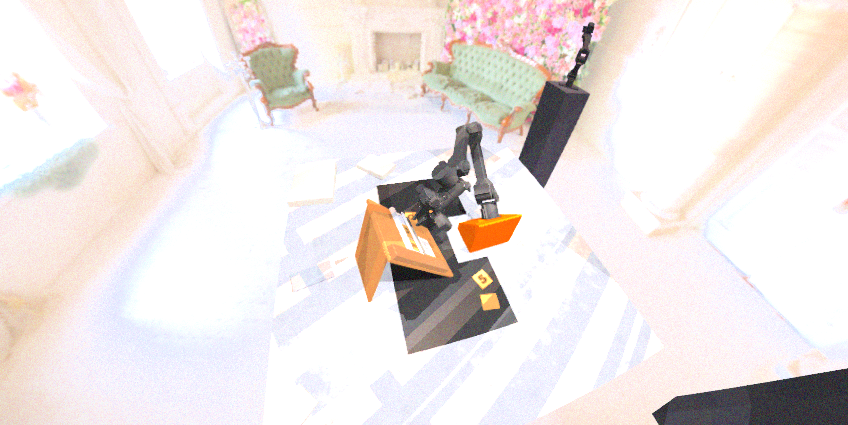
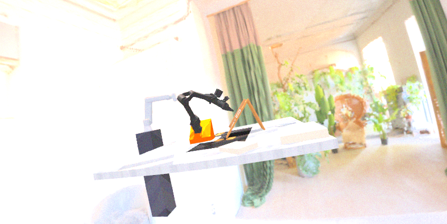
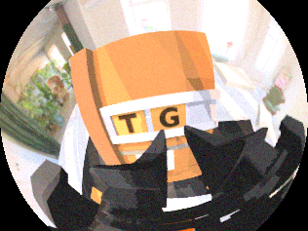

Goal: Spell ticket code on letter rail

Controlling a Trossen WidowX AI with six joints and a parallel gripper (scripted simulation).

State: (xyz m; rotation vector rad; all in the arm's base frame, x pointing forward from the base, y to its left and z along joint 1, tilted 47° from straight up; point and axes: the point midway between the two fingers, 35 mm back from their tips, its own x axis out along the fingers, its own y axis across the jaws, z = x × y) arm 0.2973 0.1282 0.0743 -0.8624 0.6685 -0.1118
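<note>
Now: gripper tip 30 mm short of the tile marked g and 30 mm above it. Round my gripper tip: black mat: 200 mm below, 130 mm behind, 40 mm to the right; then tile marked 5: 230 mm behind, 190 mm below, 170 mm to the left; then ticket: 110 mm below, 40 mm behind, 30 mm to the left.
</note>
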